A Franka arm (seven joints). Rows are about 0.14 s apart.
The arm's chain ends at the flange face. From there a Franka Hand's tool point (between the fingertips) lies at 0.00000 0.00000 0.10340 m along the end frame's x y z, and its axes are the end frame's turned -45 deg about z.
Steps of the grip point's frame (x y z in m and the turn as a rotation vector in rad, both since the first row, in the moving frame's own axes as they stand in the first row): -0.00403, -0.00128, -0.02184, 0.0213, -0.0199, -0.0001; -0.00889, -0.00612, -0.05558, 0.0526, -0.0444, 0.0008; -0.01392, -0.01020, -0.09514, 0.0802, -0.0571, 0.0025; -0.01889, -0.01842, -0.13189, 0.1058, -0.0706, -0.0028; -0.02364, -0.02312, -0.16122, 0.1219, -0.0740, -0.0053
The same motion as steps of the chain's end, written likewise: -0.00074, 0.00205, -0.02180, 0.0010, -0.0291, -0.0001; -0.00353, 0.00256, -0.05534, 0.0058, -0.0686, 0.0008; -0.00704, 0.00433, -0.09464, 0.0163, -0.0971, 0.0025; -0.01352, 0.00288, -0.13105, 0.0249, -0.1247, -0.0028; -0.01878, 0.00382, -0.16017, 0.0339, -0.1385, -0.0053
